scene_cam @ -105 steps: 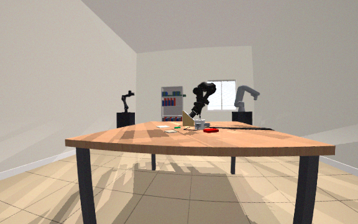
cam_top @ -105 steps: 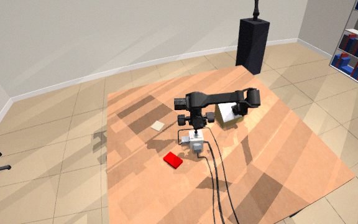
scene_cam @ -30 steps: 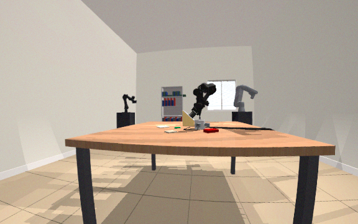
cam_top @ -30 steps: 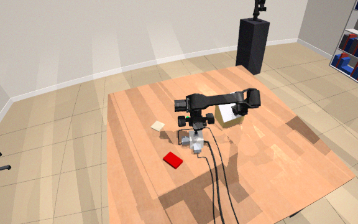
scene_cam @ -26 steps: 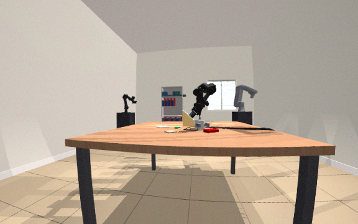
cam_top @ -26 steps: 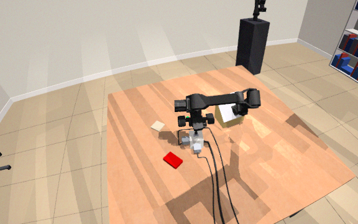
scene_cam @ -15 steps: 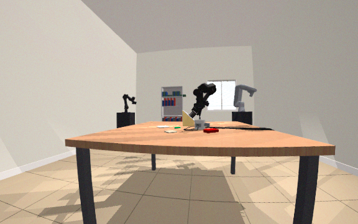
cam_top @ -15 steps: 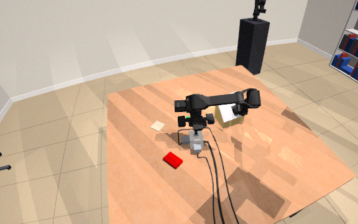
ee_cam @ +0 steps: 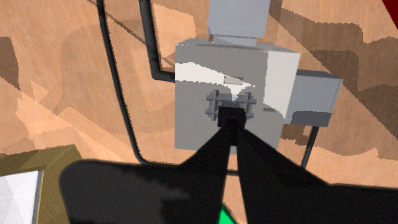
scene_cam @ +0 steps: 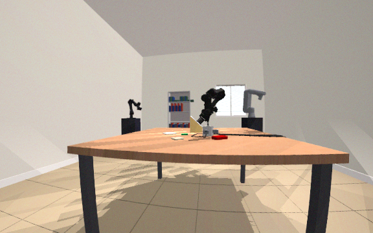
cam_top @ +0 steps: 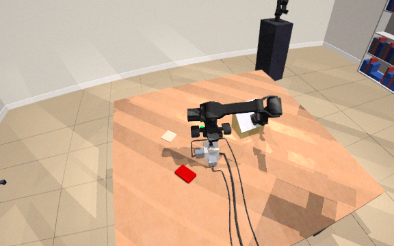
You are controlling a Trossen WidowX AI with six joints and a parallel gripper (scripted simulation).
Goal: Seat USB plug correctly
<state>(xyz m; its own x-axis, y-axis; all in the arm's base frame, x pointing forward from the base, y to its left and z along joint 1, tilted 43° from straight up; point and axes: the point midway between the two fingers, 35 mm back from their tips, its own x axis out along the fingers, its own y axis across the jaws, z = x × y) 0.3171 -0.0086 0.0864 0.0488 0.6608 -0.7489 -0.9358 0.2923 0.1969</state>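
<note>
The black USB plug is 2 cm below my gripper tip. The rest, counted from my gripper tip: green piece 5 cm behind, 19 cm to the right, 11 cm below; then red block 17 cm ahead, 6 cm to the left, 10 cm below; then USB socket 4 cm below.
</note>
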